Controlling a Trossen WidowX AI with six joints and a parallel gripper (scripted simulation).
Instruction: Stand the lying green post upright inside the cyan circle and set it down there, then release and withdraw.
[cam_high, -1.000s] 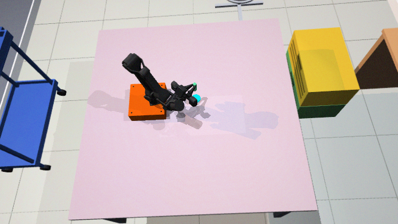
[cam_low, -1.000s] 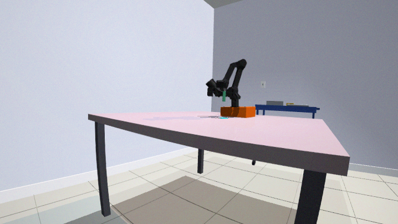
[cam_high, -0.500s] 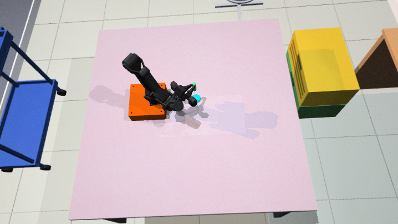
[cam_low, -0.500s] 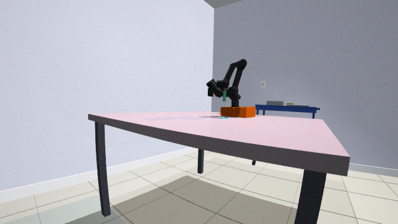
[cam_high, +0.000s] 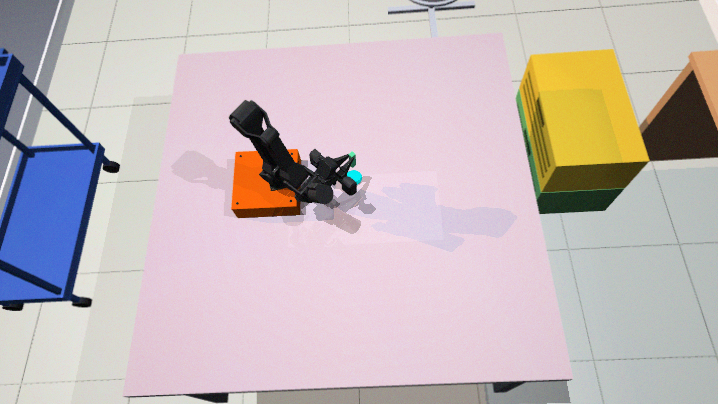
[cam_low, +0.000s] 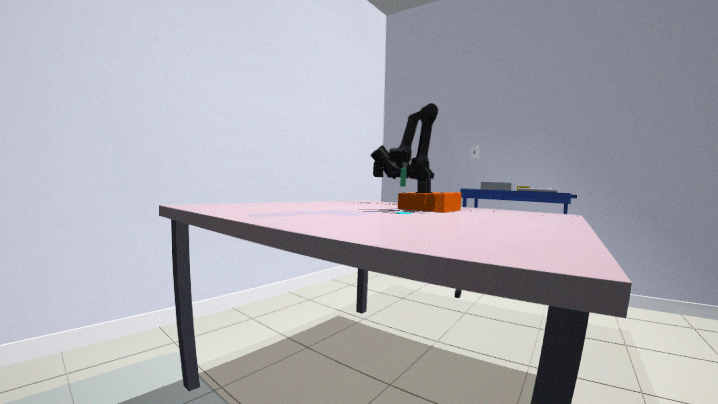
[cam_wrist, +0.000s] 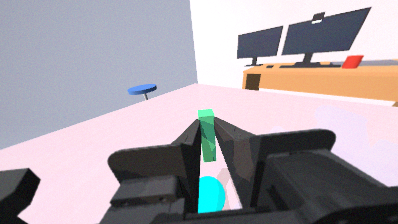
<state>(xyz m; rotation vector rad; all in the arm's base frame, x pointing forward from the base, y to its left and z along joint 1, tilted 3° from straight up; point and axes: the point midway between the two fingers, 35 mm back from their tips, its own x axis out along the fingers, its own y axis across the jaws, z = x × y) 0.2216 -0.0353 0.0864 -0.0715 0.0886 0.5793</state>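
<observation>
The cyan circle is 10 mm to the left of my gripper tip and 150 mm below it. From my gripper tip the other things lie so: green post: 20 mm below.
</observation>
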